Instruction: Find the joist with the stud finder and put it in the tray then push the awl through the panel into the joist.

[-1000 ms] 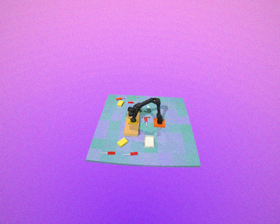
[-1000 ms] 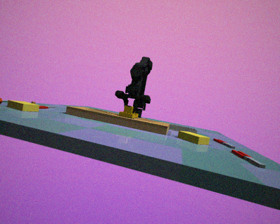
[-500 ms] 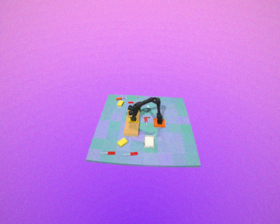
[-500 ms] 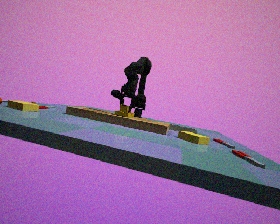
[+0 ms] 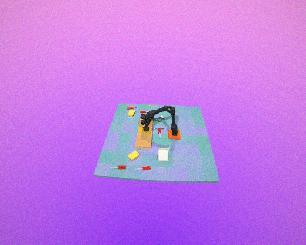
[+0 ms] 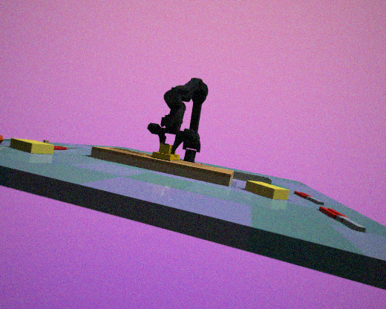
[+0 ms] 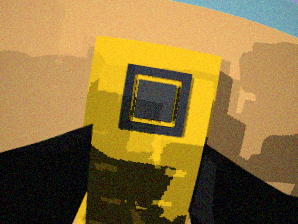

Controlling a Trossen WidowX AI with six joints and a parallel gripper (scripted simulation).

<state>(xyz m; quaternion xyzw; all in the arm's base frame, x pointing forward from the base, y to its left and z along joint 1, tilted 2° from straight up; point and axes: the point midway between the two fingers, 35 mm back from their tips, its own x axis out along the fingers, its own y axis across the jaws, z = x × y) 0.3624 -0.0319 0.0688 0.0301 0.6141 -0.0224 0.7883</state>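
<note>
My gripper tip is 210 mm past the white tray, 350 mm to the right of it and 50 mm above it. The rest, counted from my gripper tip: yellow stud finder: 20 mm above; awl: 170 mm behind, 80 mm to the right, 60 mm below.
</note>
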